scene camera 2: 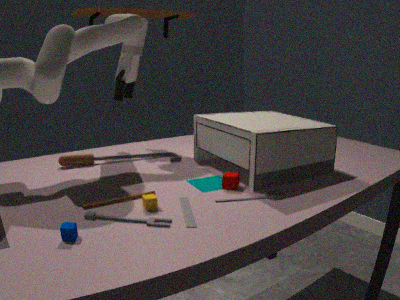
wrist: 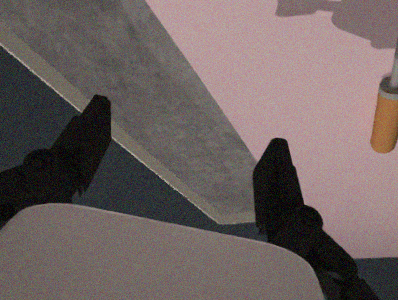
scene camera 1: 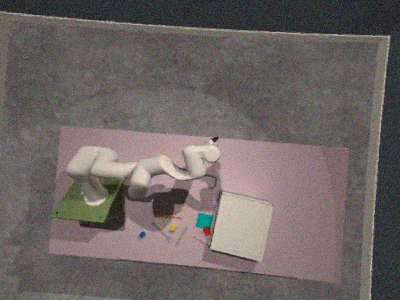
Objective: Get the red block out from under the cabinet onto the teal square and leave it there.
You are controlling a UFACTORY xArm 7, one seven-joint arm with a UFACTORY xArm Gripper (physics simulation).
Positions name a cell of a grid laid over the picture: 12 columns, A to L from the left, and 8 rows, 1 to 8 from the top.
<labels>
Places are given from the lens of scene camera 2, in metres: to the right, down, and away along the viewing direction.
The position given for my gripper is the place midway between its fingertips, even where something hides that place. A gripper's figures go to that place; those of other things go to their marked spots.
my gripper (scene camera 2: D3): -0.27, -0.18, 1.14
hooked tool (scene camera 2: C5): -0.34, 0.03, 0.95
</labels>
